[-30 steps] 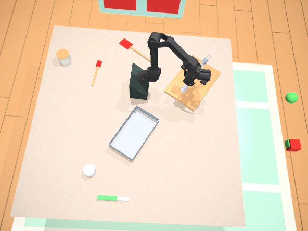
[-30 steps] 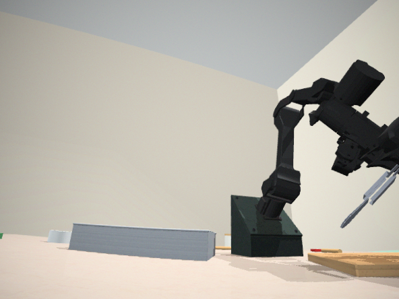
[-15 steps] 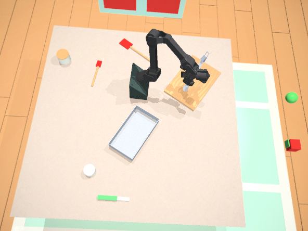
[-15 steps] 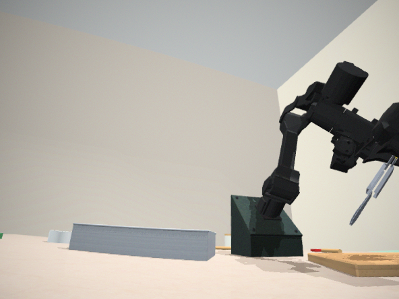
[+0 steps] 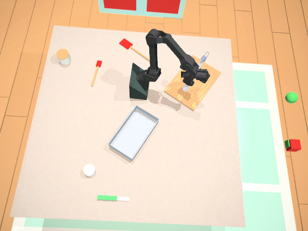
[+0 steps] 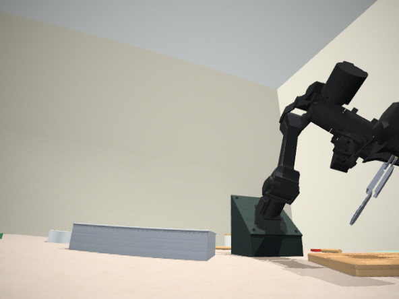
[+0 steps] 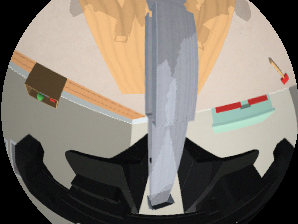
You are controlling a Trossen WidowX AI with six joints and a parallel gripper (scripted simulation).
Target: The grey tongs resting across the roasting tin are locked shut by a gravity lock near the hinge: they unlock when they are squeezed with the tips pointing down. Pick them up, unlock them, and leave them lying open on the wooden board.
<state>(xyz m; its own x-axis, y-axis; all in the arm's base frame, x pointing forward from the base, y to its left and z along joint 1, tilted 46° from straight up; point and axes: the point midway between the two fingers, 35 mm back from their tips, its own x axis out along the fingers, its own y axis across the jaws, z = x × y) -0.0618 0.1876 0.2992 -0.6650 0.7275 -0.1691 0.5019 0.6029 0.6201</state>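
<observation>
Now: the wooden board 16 cm below my gripper tip. Also, from my gripper tip: roasting tin 42 cm ahead, 35 cm to the right, 14 cm below; lidded jar 5 cm behind, 89 cm to the right, 13 cm below; white disc 68 cm ahead, 58 cm to the right, 15 cm below.
</observation>
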